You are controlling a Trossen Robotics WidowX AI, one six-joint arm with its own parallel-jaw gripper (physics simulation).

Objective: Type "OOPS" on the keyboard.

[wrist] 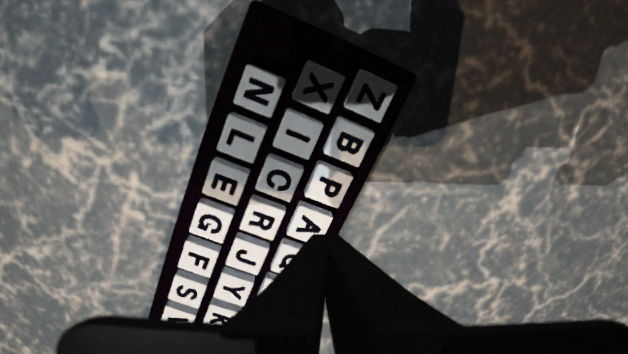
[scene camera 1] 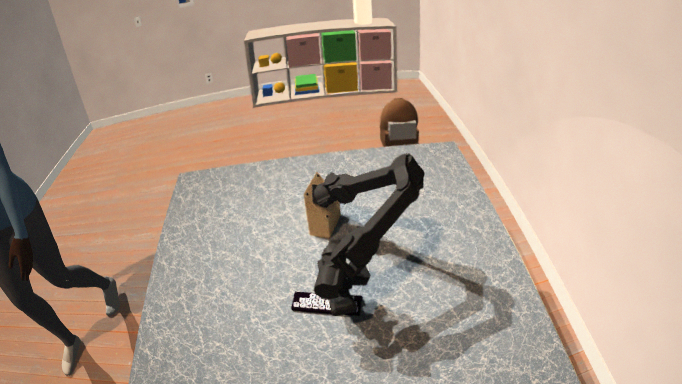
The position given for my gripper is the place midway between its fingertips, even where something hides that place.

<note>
In view: my gripper (scene camera 1: 337, 303) and a black keyboard (wrist: 301, 115).
My gripper is seen too in the wrist view (wrist: 324, 247).
</note>
